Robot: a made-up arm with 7 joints. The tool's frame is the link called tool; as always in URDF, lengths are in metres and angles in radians. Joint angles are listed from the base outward.
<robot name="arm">
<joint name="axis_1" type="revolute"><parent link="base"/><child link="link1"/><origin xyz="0 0 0.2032" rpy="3.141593 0 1.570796"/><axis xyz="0 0 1"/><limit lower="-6.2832" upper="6.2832"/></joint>
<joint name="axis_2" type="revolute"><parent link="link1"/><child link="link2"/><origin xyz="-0.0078 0 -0.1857" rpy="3.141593 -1.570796 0"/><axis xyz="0 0 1"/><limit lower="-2.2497" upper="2.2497"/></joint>
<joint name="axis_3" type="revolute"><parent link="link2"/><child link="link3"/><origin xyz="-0.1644 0 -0.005" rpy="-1.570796 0 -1.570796"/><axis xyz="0 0 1"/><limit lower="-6.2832" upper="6.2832"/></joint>
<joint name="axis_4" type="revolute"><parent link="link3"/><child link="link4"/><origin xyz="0 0.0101 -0.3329" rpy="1.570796 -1.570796 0"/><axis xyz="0 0 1"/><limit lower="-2.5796" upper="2.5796"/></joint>
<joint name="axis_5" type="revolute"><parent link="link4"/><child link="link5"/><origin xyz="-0.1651 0 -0.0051" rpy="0 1.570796 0"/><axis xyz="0 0 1"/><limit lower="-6.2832" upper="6.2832"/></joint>
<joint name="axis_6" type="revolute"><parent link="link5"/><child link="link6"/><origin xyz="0.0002 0 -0.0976" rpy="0 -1.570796 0"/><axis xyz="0 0 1"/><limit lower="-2.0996" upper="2.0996"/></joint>
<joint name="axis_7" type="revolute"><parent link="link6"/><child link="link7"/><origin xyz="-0.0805 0 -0.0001" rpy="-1.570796 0 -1.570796"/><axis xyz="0 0 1"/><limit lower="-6.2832" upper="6.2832"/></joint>
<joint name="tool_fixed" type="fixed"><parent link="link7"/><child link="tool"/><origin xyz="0 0 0" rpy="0 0 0"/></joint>
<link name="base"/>
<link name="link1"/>
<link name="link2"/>
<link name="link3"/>
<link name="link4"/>
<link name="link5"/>
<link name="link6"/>
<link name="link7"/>
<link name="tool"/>
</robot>
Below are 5 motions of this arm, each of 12 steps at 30 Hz.
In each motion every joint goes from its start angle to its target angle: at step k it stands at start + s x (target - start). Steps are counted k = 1, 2, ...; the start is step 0. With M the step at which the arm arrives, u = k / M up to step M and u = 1 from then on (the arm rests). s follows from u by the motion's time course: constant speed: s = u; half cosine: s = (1 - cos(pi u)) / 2; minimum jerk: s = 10 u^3 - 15 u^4 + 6 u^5.
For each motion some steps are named. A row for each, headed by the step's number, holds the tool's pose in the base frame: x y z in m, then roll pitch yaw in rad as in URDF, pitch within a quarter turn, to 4 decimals.
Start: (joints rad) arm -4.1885 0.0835 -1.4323 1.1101 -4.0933 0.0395 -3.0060
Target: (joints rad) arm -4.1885 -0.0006 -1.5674 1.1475 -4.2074 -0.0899 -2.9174
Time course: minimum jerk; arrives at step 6
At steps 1, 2, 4, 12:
1: 0.1950 -0.2400 1.0332 -2.1326 0.5721 0.5122
2: 0.2066 -0.2258 1.0324 -2.1245 0.5946 0.5600
4: 0.2434 -0.1770 1.0270 -2.0897 0.6701 0.7258
12: 0.2560 -0.1588 1.0241 -2.0737 0.6973 0.7889

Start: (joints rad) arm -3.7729 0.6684 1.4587 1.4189 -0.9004 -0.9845 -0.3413
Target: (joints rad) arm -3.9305 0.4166 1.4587 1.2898 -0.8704 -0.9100 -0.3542
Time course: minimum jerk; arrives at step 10
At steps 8, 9, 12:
8: -0.3803 0.0562 0.9660 -2.5802 0.2190 -3.1111
9: -0.3759 0.0573 0.9705 -2.5749 0.2088 -3.0978
12: -0.3751 0.0576 0.9713 -2.5739 0.2071 -3.0955

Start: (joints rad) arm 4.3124 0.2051 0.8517 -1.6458 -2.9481 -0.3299 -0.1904
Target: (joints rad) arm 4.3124 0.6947 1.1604 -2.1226 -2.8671 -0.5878 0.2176
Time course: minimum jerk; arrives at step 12
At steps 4, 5, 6, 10, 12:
4: -0.1956 -0.1587 0.9019 -2.8226 1.1488 -1.7335
5: -0.2162 -0.1255 0.8831 -2.8257 1.1480 -1.7823
6: -0.2366 -0.0898 0.8587 -2.8185 1.1500 -1.8231
10: -0.2789 0.0044 0.7674 -2.7369 1.1707 -1.8601
12: -0.2809 0.0106 0.7597 -2.7272 1.1728 -1.8576

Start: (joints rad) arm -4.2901 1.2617 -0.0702 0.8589 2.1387 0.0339 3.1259
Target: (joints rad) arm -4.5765 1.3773 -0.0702 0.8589 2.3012 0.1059 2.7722
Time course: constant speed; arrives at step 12
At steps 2, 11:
2: -0.2925 -0.7092 0.3475 -0.9760 0.3940 -0.1041
11: -0.1369 -0.7501 0.2837 -0.9497 0.2861 0.0092

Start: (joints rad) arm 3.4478 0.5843 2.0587 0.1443 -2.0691 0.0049 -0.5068
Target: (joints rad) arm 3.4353 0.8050 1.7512 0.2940 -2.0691 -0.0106 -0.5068
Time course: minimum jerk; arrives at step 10
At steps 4, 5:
4: -0.4350 0.2067 1.0744 -2.6559 0.3746 -2.7948
5: -0.4571 0.2237 1.0532 -2.5912 0.3620 -2.7420

